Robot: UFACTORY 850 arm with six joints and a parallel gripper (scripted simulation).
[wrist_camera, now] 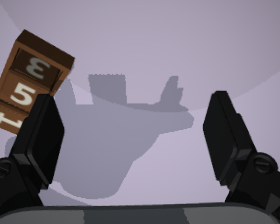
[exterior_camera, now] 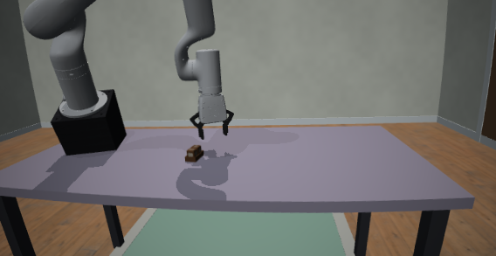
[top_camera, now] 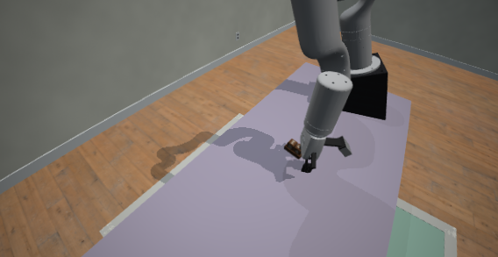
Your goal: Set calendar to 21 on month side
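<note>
My hand is 8 cm past the brown cube, 6 cm to the left of it and 5 cm above it. From my hand the other things lie so: digit cube: 7 cm behind, 5 cm below, 3 cm to the right; brown tray: 8 cm behind, 6 cm below, 4 cm to the right.
</note>
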